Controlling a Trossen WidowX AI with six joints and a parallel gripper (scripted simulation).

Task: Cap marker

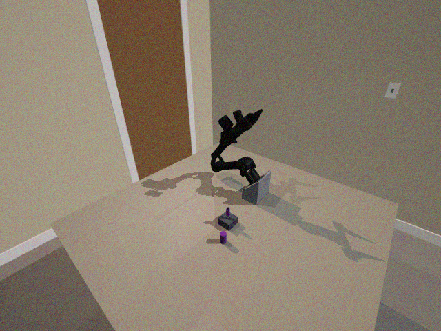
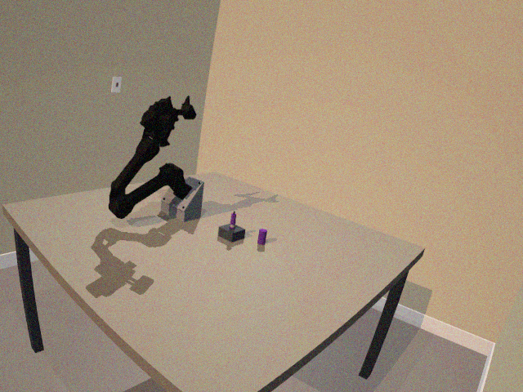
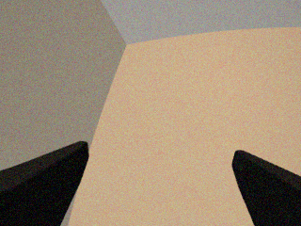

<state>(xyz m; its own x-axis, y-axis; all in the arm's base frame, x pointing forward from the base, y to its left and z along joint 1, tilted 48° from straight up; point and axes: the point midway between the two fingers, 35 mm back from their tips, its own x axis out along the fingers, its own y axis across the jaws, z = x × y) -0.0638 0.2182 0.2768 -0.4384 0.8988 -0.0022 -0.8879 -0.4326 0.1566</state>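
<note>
The purple cap is 41 cm ahead of my gripper tip, 12 cm to the left of it and 45 cm below it.
</note>
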